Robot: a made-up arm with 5 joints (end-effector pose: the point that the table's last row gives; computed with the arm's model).
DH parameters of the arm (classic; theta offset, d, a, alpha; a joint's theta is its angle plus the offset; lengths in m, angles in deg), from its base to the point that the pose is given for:
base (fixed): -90 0.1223 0.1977 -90
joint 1: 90 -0.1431 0.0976 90
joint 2: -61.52 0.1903 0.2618 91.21
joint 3: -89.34 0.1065 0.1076 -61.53
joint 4: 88.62 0.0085 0.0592 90
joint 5: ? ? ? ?
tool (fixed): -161.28 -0.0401 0 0
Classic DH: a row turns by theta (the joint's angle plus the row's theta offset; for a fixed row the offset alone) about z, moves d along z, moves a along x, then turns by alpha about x.
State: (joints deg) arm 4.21 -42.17 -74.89 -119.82 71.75
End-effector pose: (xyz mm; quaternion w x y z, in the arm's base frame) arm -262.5 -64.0 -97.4 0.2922 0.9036 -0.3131 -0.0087
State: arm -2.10 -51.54 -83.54 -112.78 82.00
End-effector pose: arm -302.5 -135.2 -109.6 0.3983 0.8808 -0.2513 -0.0501
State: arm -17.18 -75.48 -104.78 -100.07 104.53
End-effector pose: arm -383.3 -267.8 -26.1 0.5794 0.7783 -0.1400 -0.1974
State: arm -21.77 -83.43 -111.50 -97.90 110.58
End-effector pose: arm -395.0 -292.0 17.4 0.6223 0.7320 -0.1250 -0.2475
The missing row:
joint 5: 84.72 -0.3836 0.1386 -108.47
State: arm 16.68 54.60 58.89 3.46 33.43
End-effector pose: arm -324.8 -566.5 -176.2 0.9081 -0.2345 -0.1617 0.3070
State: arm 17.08 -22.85 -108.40 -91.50 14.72
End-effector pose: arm -106.0 -89.0 -98.7 0.1564 0.5945 -0.5766 -0.5382
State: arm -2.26 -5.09 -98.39 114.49 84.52
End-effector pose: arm -271.7 -495.4 437.7 0.2293 0.0809 0.7401 -0.6270
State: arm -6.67 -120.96 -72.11 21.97 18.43
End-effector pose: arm 120.3 -319.6 573.5 0.3727 -0.1939 0.7490 -0.5124
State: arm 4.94 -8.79 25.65 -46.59 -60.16
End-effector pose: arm -501.7 -442.0 -378.3 0.7652 0.4376 -0.4515 0.1379
